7 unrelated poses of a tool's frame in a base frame.
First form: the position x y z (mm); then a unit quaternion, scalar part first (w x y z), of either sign.
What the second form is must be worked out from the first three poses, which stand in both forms.
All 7 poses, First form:
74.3, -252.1, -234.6, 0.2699, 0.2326, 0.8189, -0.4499
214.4, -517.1, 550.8, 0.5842, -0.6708, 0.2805, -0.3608
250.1, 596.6, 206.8, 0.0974, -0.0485, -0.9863, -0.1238
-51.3, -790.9, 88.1, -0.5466, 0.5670, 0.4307, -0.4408
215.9, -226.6, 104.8, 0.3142, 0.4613, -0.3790, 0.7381
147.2, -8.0, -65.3, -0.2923, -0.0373, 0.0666, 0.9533
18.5, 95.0, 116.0, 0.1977, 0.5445, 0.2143, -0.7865
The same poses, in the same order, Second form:
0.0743, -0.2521, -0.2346, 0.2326, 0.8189, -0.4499, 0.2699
0.2144, -0.5171, 0.5508, -0.6708, 0.2805, -0.3608, 0.5842
0.2501, 0.5966, 0.2068, -0.0485, -0.9863, -0.1238, 0.0974
-0.0513, -0.7909, 0.0881, -0.5670, -0.4307, 0.4408, 0.5466
0.2159, -0.2266, 0.1048, 0.4613, -0.3790, 0.7381, 0.3142
0.1472, -0.0080, -0.0653, 0.0373, -0.0666, -0.9533, 0.2923
0.0185, 0.0950, 0.1160, 0.5445, 0.2143, -0.7865, 0.1977

